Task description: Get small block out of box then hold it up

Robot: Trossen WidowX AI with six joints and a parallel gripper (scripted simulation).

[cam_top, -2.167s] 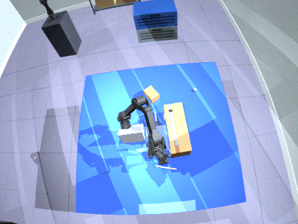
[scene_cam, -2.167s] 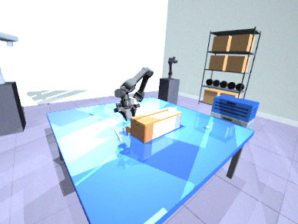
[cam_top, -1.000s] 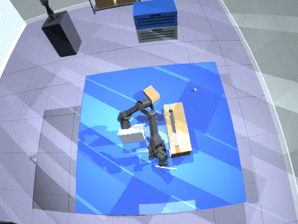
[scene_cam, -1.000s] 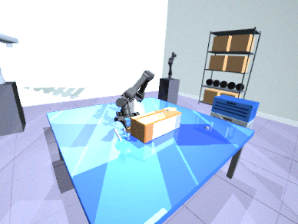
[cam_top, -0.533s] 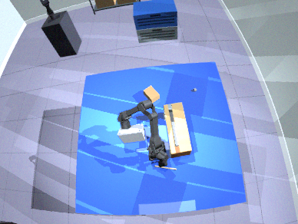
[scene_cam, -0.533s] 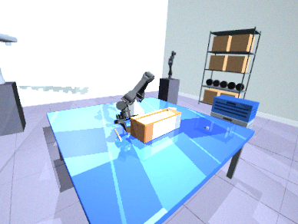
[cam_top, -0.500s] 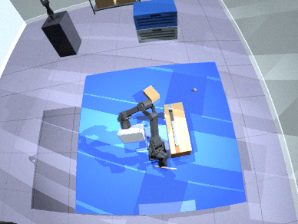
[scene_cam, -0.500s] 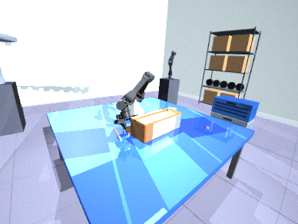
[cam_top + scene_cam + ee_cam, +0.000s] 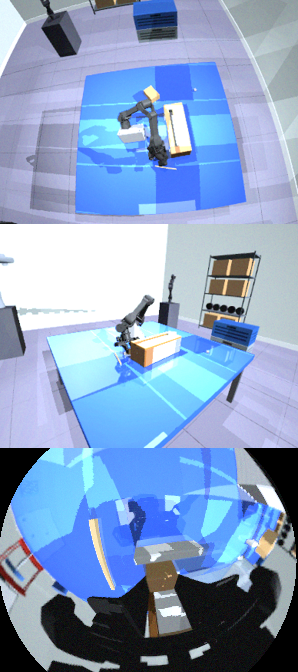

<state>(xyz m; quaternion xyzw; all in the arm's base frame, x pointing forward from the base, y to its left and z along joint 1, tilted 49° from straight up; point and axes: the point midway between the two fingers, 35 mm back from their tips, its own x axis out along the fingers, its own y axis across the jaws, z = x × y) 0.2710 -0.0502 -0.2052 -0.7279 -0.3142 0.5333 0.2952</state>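
Now: the thin white stick 9 cm to the right of my gripper tip and 2 cm below it. The rest, counted from my gripper tip: orange carton: 12 cm behind, 52 cm to the left, 1 cm above; then tiny white block: 26 cm ahead, 57 cm to the left, 1 cm below.
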